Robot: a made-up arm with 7 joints. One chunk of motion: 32 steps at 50 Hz.
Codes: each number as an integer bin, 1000 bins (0 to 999) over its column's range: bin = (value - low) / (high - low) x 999, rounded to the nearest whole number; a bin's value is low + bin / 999 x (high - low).
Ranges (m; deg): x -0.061..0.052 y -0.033..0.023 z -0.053..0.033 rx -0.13..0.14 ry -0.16..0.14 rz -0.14..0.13
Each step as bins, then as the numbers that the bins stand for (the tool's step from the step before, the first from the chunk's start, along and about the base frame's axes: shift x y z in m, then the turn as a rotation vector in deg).
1 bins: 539 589 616 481 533 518
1 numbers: -0.00003 0.00002 0.00003 0.000 0.000 0.000
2 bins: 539 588 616 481 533 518
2 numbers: -0.00003 -0.00004 0.00003 0.000 0.000 0.000
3 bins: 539 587 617 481 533 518
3 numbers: -0.00003 -0.00010 0.00012 0.000 0.000 0.000
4 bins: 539 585 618 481 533 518
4 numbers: -0.00003 -0.00021 0.00020 0.000 0.000 0.000
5 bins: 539 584 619 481 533 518
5 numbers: -0.00003 -0.00026 0.00029 0.000 0.000 0.000
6 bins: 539 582 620 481 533 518
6 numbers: -0.00003 -0.00038 0.00037 0.000 0.000 0.000
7 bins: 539 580 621 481 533 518
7 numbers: -0.00003 -0.00049 0.00046 0.000 0.000 0.000
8 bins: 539 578 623 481 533 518
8 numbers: -0.00003 -0.00060 0.00063 0.000 0.000 0.000
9 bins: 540 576 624 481 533 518
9 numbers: 0.00008 -0.00071 0.00072 0.000 0.000 0.000
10 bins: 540 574 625 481 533 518
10 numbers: 0.00008 -0.00082 0.00080 0.000 0.000 0.000
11 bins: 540 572 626 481 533 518
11 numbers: 0.00008 -0.00094 0.00089 0.000 0.000 0.000
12 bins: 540 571 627 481 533 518
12 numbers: 0.00008 -0.00099 0.00098 0.000 0.000 0.000
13 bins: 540 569 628 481 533 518
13 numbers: 0.00008 -0.00110 0.00106 0.000 0.000 0.000
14 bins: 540 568 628 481 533 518
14 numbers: 0.00008 -0.00116 0.00106 0.000 0.000 0.000
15 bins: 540 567 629 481 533 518
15 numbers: 0.00008 -0.00122 0.00115 0.000 0.000 0.000
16 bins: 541 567 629 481 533 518
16 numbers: 0.00019 -0.00122 0.00115 0.000 0.000 0.000
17 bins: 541 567 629 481 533 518
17 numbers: 0.00019 -0.00122 0.00115 0.000 0.000 0.000
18 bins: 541 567 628 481 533 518
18 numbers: 0.00019 -0.00122 0.00106 0.000 0.000 0.000
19 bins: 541 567 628 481 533 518
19 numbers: 0.00019 -0.00122 0.00106 0.000 0.000 0.000
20 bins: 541 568 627 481 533 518
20 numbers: 0.00019 -0.00116 0.00098 0.000 0.000 0.000
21 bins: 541 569 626 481 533 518
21 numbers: 0.00019 -0.00110 0.00089 0.000 0.000 0.000
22 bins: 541 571 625 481 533 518
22 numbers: 0.00019 -0.00099 0.00080 0.000 0.000 0.000
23 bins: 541 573 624 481 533 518
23 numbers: 0.00019 -0.00088 0.00072 0.000 0.000 0.000
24 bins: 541 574 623 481 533 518
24 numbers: 0.00019 -0.00082 0.00063 0.000 0.000 0.000
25 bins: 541 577 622 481 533 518
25 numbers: 0.00019 -0.00066 0.00055 0.000 0.000 0.000
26 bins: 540 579 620 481 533 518
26 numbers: 0.00008 -0.00054 0.00037 0.000 0.000 0.000
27 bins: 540 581 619 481 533 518
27 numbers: 0.00008 -0.00043 0.00029 0.000 0.000 0.000
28 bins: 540 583 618 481 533 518
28 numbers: 0.00008 -0.00032 0.00020 0.000 0.000 0.000
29 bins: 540 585 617 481 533 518
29 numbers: 0.00008 -0.00021 0.00012 0.000 0.000 0.000
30 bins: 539 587 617 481 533 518
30 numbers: -0.00003 -0.00010 0.00012 0.000 0.000 0.000
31 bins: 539 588 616 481 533 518
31 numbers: -0.00003 -0.00004 0.00003 0.000 0.000 0.000
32 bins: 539 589 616 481 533 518
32 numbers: -0.00003 0.00002 0.00003 0.000 0.000 0.000
